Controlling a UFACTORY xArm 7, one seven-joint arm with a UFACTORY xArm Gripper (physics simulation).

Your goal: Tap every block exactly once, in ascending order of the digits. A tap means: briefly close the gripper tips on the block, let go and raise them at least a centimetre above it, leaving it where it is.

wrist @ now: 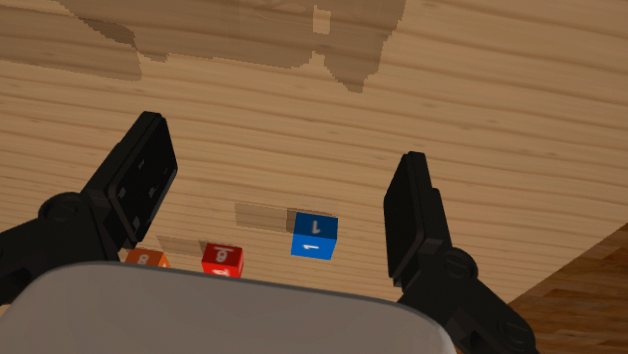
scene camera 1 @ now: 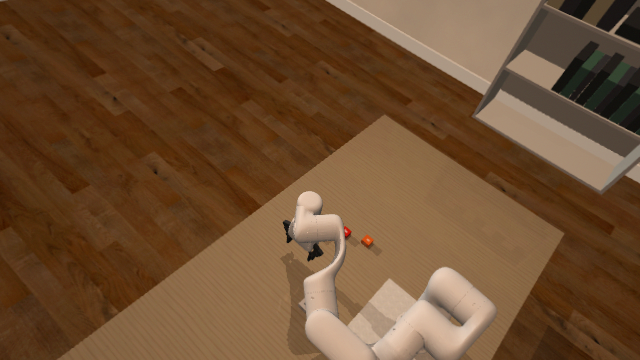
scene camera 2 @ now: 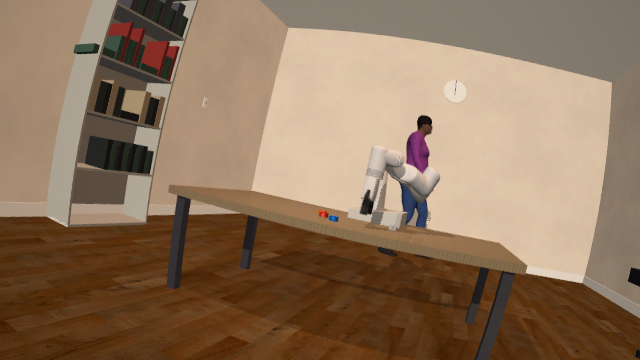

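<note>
My gripper [scene camera 1: 300, 246] [scene camera 2: 366, 206] [wrist: 283, 158] is open and empty, above the table. The blue block [scene camera 2: 333, 218] [wrist: 314, 236], marked 1, shows between the two fingers in the wrist view, on the table beyond them; it does not show in scene camera 1. The red block [scene camera 1: 347, 231] [scene camera 2: 324, 214] [wrist: 222, 257] has an underlined digit, 6 or 9, I cannot tell which. The orange block [scene camera 1: 367, 240] [wrist: 145, 257], marked 8, lies beside it, partly cut off by the gripper body in the wrist view. A white block [scene camera 1: 302, 304] [scene camera 2: 392, 228] is mostly hidden by the arm; its digit is unreadable.
The wooden table [scene camera 1: 425, 175] [scene camera 2: 225, 201] carries the blocks and the arm's pale base [scene camera 1: 390, 295] [scene camera 2: 385, 218]. The table's edge shows at the right of the wrist view. A bookshelf [scene camera 1: 492, 95] [scene camera 2: 72, 125] and a person [scene camera 2: 417, 150] stand away from the blocks.
</note>
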